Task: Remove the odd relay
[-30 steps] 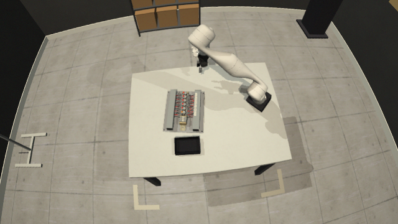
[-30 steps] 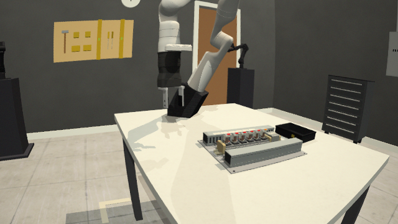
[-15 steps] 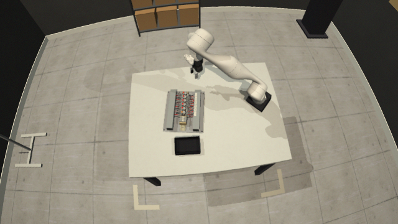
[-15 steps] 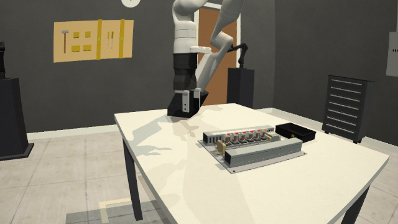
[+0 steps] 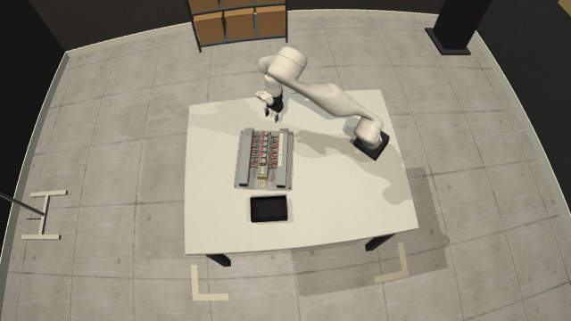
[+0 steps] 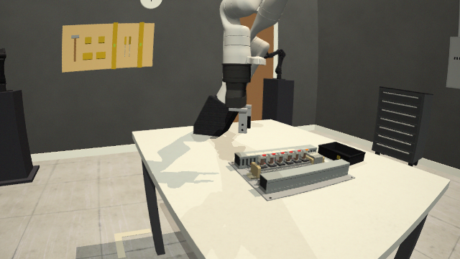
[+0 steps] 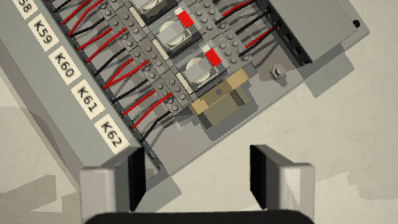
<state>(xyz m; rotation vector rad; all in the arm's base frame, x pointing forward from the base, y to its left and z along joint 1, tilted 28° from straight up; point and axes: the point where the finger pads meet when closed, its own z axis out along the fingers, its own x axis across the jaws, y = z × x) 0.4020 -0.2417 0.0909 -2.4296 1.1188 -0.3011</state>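
Now: the clear relay 70 mm ahead of my hand, 180 mm to the left of it and 100 mm below it. Also, from my hand: black parts tray: 80 mm ahead, 400 mm to the left, 130 mm below; then relay panel: 60 mm ahead, 140 mm to the left, 120 mm below.
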